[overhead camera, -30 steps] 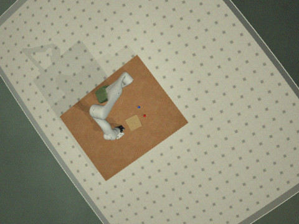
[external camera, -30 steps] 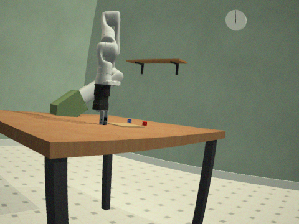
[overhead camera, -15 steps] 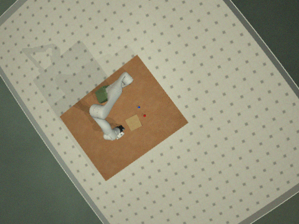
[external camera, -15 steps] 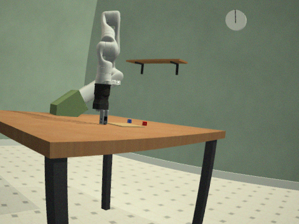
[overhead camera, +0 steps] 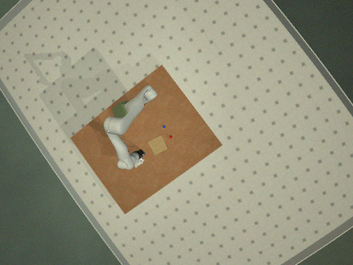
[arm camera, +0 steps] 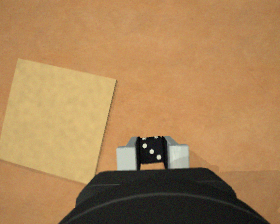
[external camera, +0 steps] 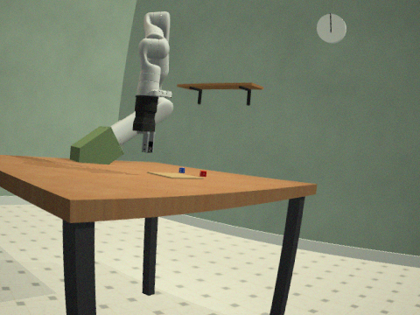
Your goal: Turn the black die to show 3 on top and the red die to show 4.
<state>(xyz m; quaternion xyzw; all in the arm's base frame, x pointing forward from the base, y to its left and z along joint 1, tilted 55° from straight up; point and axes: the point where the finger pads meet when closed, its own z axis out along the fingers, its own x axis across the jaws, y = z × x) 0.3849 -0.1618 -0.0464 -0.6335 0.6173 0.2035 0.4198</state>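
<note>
Right now the tan mat is 130 mm to the left of my hand, 90 mm below it and 10 mm ahead of it. Round my hand: blue die: 280 mm to the left, 100 mm behind, 80 mm below; black die: 10 mm below; red die: 280 mm to the left, 80 mm below, 10 mm ahead.
</note>
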